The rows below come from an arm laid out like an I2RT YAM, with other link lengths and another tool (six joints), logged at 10 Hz.
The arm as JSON. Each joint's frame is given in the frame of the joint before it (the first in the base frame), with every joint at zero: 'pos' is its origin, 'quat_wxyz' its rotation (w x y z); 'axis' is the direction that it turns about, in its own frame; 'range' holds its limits. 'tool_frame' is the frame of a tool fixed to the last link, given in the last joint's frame.
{
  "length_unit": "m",
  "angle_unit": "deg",
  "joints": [
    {
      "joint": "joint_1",
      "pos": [
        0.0,
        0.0,
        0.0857
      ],
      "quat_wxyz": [
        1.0,
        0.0,
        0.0,
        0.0
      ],
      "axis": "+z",
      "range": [
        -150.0,
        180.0
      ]
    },
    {
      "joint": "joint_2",
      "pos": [
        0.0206,
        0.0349,
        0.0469
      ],
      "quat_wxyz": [
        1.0,
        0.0,
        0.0,
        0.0
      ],
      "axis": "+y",
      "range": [
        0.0,
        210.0
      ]
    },
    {
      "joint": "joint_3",
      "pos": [
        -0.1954,
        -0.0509,
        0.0
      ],
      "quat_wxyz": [
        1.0,
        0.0,
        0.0,
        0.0
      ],
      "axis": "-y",
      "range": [
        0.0,
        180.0
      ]
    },
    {
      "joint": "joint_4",
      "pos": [
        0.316,
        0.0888,
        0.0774
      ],
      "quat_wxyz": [
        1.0,
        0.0,
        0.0,
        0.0
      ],
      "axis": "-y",
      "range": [
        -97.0,
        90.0
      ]
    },
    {
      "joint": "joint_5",
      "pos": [
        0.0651,
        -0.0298,
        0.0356
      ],
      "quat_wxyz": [
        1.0,
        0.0,
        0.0,
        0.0
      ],
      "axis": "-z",
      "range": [
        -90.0,
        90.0
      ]
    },
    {
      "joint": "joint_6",
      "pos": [
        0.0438,
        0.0,
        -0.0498
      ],
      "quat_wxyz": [
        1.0,
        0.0,
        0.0,
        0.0
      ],
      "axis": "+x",
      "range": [
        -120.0,
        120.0
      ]
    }
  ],
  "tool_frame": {
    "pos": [
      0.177,
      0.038,
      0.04
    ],
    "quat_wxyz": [
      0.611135,
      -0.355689,
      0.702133,
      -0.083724
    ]
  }
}
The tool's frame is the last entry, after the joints.
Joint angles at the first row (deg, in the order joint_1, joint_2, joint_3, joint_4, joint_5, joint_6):
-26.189, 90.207, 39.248, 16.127, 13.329, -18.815
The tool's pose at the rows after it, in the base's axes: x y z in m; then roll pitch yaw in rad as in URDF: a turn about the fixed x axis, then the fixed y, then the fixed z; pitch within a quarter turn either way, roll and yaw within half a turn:
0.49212 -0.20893 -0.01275 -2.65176 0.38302 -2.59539
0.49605 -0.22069 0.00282 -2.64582 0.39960 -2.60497
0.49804 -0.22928 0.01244 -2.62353 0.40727 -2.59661
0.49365 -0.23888 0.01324 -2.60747 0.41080 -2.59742
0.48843 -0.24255 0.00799 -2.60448 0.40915 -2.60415
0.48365 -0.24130 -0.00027 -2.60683 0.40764 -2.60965
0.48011 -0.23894 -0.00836 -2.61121 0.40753 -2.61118
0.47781 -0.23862 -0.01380 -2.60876 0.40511 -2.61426
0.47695 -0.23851 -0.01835 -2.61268 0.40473 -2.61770
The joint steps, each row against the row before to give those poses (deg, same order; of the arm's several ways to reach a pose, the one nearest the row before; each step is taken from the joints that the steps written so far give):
-1.766, -0.787, 2.982, -5.076, -1.800, 1.371
-1.249, -0.515, 2.059, -1.861, -0.849, 0.206
-1.010, -0.216, 0.648, 0.506, -0.702, -0.732
-1.444, -0.183, -0.774, 1.559, -0.740, -0.761
-0.671, 0.016, -1.151, 1.305, -0.098, -0.252
-0.091, 0.122, -1.467, 1.427, 0.154, 0.076
-0.022, 0.345, -1.191, 1.318, -0.082, 0.066
0.032, 0.514, -0.708, 1.273, 0.321, -0.008
-0.021, 0.718, -0.095, 0.602, 0.031, 0.113

